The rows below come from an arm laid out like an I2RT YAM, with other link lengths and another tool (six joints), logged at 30 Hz.
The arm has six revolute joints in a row. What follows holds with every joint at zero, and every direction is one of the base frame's. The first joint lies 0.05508 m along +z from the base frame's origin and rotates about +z. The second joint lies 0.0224 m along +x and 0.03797 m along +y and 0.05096 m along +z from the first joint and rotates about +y. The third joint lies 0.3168 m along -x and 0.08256 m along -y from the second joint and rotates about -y. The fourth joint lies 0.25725 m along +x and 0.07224 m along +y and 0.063 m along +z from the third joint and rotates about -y. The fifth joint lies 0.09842 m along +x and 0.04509 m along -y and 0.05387 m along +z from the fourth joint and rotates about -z. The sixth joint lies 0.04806 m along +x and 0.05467 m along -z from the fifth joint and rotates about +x. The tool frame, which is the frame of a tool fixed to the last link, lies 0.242 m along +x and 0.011 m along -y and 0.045 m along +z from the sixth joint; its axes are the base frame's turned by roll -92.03, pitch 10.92 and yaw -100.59 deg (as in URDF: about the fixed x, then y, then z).
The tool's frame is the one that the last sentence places.
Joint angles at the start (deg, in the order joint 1, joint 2, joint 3, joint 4, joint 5, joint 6):
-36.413, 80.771, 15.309, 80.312, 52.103, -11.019
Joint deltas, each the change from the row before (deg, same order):
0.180, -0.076, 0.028, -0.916, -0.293, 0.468
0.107, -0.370, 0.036, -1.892, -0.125, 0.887
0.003, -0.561, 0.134, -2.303, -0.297, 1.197
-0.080, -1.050, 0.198, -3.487, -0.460, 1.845
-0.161, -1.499, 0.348, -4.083, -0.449, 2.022
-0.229, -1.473, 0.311, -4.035, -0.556, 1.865
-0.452, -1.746, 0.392, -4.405, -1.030, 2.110
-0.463, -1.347, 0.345, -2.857, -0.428, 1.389
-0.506, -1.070, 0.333, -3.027, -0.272, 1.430
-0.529, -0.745, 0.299, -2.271, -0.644, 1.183
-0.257, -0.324, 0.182, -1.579, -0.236, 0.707
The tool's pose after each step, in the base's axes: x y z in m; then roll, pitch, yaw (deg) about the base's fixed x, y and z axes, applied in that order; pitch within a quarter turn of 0, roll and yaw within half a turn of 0. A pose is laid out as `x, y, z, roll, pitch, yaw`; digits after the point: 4 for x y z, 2 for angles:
0.1703, -0.4310, 0.3221, -83.44, 12.93, 172.35
0.1729, -0.4321, 0.3162, -84.28, 12.48, 172.52
0.1753, -0.4334, 0.3104, -85.21, 12.21, 172.76
0.1774, -0.4350, 0.3026, -86.56, 12.03, 173.05
0.1780, -0.4364, 0.2959, -87.97, 12.04, 173.21
0.1783, -0.4376, 0.2888, -89.40, 11.89, 173.35
0.1783, -0.4389, 0.2822, -90.90, 11.98, 173.69
0.1752, -0.4399, 0.2799, -91.76, 12.34, 173.49
0.1715, -0.4414, 0.2746, -92.89, 12.36, 173.02
0.1697, -0.4429, 0.2706, -93.78, 12.48, 172.92
0.1687, -0.4439, 0.2663, -94.50, 12.26, 172.72

